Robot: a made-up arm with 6 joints.
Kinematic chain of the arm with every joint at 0, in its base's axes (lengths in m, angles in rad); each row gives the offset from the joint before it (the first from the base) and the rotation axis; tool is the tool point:
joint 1: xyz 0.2 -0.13 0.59 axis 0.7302 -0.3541 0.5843
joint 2: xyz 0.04 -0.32 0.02 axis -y
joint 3: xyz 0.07 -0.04 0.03 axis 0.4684 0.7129 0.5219
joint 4: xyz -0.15 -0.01 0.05 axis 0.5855 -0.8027 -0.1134
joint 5: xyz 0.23 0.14 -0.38 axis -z
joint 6: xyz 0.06 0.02 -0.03 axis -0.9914 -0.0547 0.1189
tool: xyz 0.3 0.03 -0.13
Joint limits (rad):
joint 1: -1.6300..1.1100
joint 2: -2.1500..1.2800
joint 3: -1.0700..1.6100
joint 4: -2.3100..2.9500
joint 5: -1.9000..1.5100
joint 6: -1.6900..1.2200
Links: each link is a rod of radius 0.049 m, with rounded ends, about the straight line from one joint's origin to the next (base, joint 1, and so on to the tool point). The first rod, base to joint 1, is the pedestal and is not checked.
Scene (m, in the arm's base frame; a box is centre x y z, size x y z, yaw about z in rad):
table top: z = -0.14
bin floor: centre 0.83 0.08 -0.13 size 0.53 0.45 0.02 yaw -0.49
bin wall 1: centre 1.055 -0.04 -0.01 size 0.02 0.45 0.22 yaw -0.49
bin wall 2: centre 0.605 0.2 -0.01 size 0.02 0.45 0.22 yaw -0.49
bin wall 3: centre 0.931 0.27 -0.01 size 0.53 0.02 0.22 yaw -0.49
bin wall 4: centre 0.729 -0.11 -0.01 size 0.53 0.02 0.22 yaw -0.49
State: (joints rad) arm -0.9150 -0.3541 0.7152 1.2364 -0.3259 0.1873
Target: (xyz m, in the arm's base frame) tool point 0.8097 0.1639 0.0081
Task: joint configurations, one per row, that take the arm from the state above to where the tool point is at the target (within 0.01 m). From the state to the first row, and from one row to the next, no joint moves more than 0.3 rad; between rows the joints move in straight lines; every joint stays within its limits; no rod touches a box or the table.
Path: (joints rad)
1: -0.6298 -0.4879 0.6748 1.2807 -0.4211 0.2453
2: -0.3447 -0.6218 0.6344 1.3251 -0.5164 0.3033
3: -0.0595 -0.7556 0.5940 1.3694 -0.6116 0.3613
4: 0.1709 -0.9431 0.8204 1.4902 -0.5017 0.2991
5: 0.4014 -1.1305 1.0467 1.6110 -0.3919 0.2368
6: 0.6319 -1.3180 1.2731 1.7318 -0.2820 0.1745

